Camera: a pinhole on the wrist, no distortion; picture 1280 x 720 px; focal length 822.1 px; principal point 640.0 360.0 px. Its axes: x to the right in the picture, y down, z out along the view. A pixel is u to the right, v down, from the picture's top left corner.
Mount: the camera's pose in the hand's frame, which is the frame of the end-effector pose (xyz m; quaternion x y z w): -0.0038 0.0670 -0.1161 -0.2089 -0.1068 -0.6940 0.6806
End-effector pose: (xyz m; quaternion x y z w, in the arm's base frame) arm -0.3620 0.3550 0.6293 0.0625 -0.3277 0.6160 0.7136
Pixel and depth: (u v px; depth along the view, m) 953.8 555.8 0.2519
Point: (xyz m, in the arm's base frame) -0.4944 0.3835 0.7632
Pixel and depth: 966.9 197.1 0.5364
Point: -0.6493 0.1264 0.9427
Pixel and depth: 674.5 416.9 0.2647
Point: -0.5652 0.3790 0.6991
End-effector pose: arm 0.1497 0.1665 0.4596 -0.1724 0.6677 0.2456 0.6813
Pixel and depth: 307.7 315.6 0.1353
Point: 0.0354 0.3005 0.4673
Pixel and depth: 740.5 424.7 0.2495
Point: 0.1625 0.3577 0.4271
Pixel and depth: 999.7 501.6 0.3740
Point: 0.3344 0.3999 0.3649
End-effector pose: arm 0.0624 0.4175 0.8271 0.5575 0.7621 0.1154 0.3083
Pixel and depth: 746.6 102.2 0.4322
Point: 0.4267 0.3705 0.7180
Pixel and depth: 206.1 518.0 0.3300
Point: 0.3814 0.6257 0.9074
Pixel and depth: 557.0 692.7 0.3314
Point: 0.2985 0.6376 0.7740
